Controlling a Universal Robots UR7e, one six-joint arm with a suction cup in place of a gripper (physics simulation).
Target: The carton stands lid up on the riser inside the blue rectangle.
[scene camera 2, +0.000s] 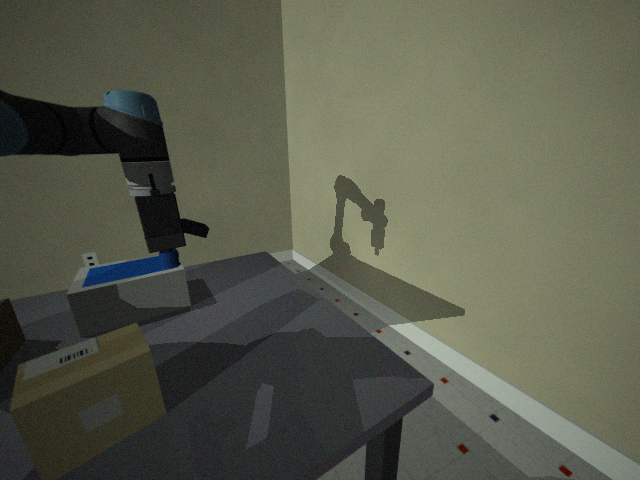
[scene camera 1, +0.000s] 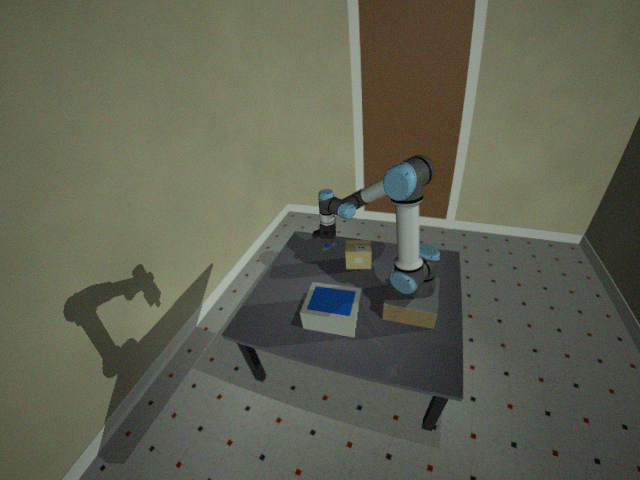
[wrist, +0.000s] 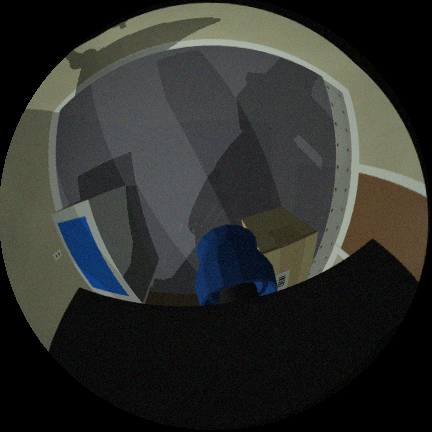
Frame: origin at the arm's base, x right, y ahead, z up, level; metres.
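Where they show: hand at its tool point: (scene camera 2: 171, 265) (scene camera 1: 328, 245) (wrist: 227, 251); arm's base at its link origin: (scene camera 1: 419, 286).
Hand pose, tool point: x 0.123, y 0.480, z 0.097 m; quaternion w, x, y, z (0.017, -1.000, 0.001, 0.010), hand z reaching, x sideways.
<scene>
Each offset is from my tool point to the top centre of the thing. Level surfaces: height alone.
The yellow-tan carton @(dx +0.121, dy -0.137, dz -0.075 m) (scene camera 1: 358, 258) (scene camera 2: 93, 397) (wrist: 280, 228) stands on the table, apart from the riser, with its taped, labelled face up. The pale riser @(dx -0.295, dy -0.088, dz -0.085 m) (scene camera 1: 328, 323) (scene camera 2: 131, 302) (wrist: 110, 220) bears the filled blue rectangle @(dx -0.295, dy -0.088, dz -0.085 m) (scene camera 1: 331, 300) (scene camera 2: 126, 270) (wrist: 90, 255) on its top; no carton stands on it. My gripper, a blue suction cup (scene camera 1: 328, 245) (scene camera 2: 169, 259) (wrist: 230, 255), points down, open, with nothing on it. It hangs low over the table beside the carton, on its left in scene camera 1, apart from it. In the wrist view it hides part of the carton.
The arm's base stands on a brown-sided block (scene camera 1: 409, 314) to the right of the riser in scene camera 1. The dark table @(dz -0.205 m) (scene camera 1: 372, 356) (scene camera 2: 310, 413) bears them all. The wall runs beyond the table's left edge in scene camera 1. Arm shadows darken the table.
</scene>
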